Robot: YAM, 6 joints.
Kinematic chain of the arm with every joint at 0, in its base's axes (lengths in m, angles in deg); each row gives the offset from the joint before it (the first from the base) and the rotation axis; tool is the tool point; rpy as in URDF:
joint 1: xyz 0 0 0.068 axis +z
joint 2: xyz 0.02 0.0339 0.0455 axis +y
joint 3: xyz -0.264 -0.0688 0 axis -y
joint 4: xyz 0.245 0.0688 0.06 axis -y
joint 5: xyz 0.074 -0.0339 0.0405 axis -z
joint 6: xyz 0.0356 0 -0.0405 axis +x
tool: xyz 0 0 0 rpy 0 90 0
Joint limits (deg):
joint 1: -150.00..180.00
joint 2: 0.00..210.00
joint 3: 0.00..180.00
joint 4: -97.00..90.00
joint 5: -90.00..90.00
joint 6: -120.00..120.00
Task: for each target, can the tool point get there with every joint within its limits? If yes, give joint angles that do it. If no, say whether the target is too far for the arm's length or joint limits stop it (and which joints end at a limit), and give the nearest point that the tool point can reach.
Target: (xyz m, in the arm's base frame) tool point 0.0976 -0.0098 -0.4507
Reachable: no: joint limits stop it (at a limit: joint 2) | nearest point 0.1290 -0.0129 -0.3602 | short by 0.096 m
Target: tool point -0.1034 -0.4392 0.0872
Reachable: yes | joints -107.20 147.59 114.84 -77.30 -61.01 10.72
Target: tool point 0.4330 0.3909 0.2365
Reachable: yes | joints 42.33 150.57 121.11 63.66 4.20 -94.41
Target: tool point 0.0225 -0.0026 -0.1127
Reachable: yes | joints -110.44 184.65 24.62 19.45 -38.24 79.13
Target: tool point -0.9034 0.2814 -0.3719
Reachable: no: too far | nearest point -0.5483 0.1708 -0.1770 | short by 0.420 m
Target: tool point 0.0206 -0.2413 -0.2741
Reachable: yes | joints -77.24 192.46 75.72 39.21 68.82 -32.17
